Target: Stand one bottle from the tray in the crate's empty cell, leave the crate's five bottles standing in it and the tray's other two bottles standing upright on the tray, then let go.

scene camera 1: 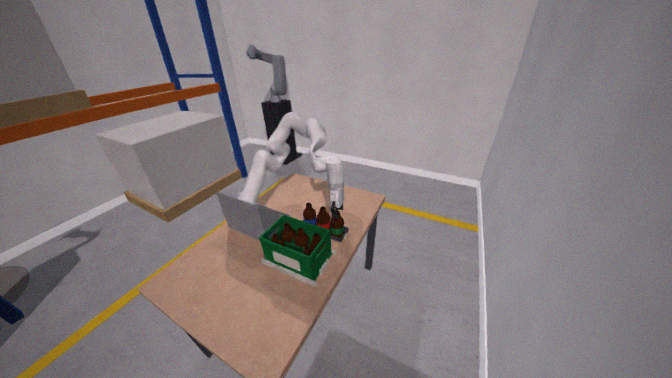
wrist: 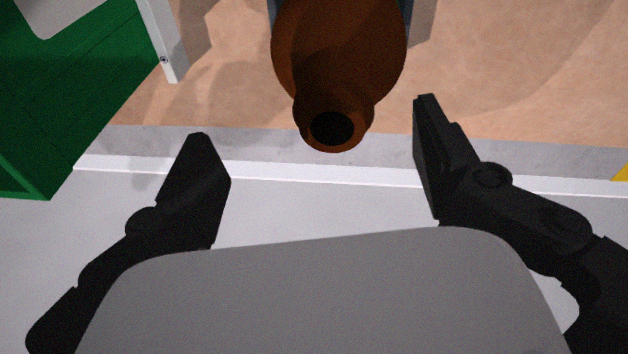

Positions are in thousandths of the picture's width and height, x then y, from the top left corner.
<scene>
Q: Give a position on a green-labelled bottle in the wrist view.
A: At 536,194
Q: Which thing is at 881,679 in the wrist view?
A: My gripper.
</scene>
